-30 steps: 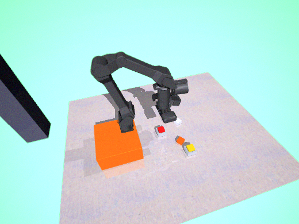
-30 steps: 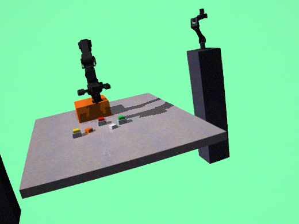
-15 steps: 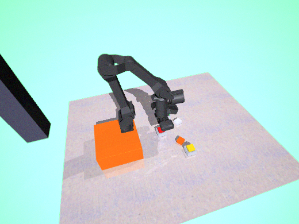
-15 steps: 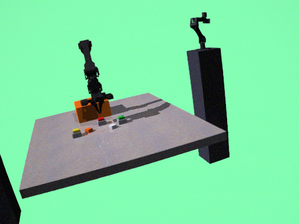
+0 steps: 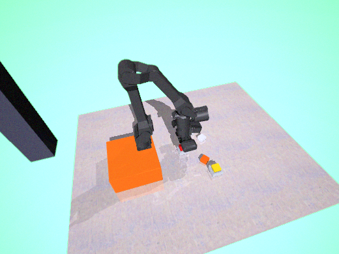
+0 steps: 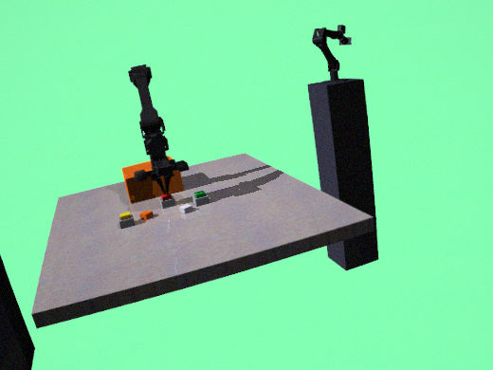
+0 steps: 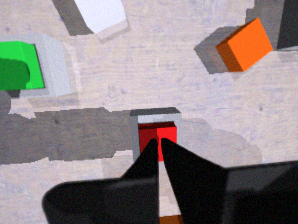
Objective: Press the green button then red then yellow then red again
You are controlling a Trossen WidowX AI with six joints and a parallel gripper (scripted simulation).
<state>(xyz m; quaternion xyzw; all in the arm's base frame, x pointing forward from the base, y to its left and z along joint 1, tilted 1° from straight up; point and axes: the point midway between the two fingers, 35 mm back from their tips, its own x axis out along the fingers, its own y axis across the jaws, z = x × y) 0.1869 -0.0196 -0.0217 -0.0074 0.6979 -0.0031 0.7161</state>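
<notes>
My gripper tip is 10 mm above the red button. Also, from my gripper tip: orange block: 80 mm ahead, 90 mm to the right, 30 mm below; white block: 120 mm ahead, 40 mm to the left, 30 mm below; green button: 60 mm ahead, 110 mm to the left, 10 mm below.
</notes>
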